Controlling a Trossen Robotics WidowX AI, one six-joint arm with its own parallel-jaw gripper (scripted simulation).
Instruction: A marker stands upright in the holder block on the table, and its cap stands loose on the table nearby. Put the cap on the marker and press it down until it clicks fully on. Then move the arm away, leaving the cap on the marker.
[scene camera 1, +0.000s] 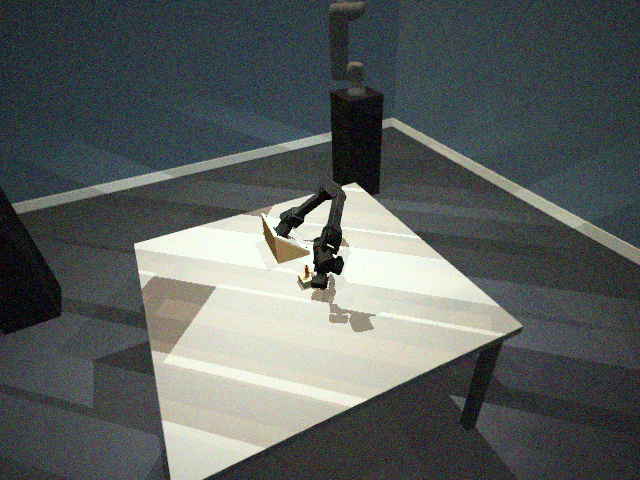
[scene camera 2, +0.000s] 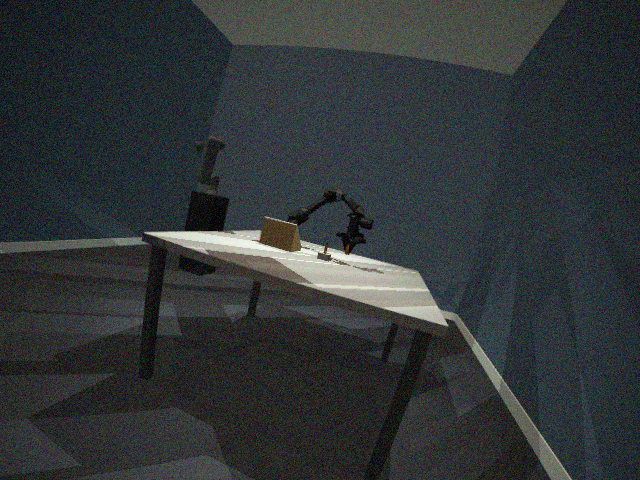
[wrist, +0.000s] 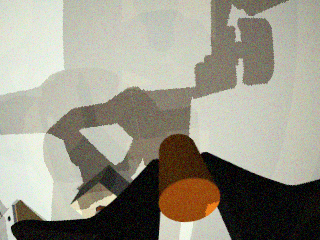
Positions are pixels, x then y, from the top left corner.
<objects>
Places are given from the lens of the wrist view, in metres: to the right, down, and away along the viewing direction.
my gripper (wrist: 180, 161): 0.01, 0.03, 0.10
orange cap (wrist: 188, 193): 0.01, 0.03, 0.06
holder block (wrist: 111, 179): -0.06, 0.07, 0.17
The marked spots on the holder block and the orange cap are 0.13 m apart.
</objects>
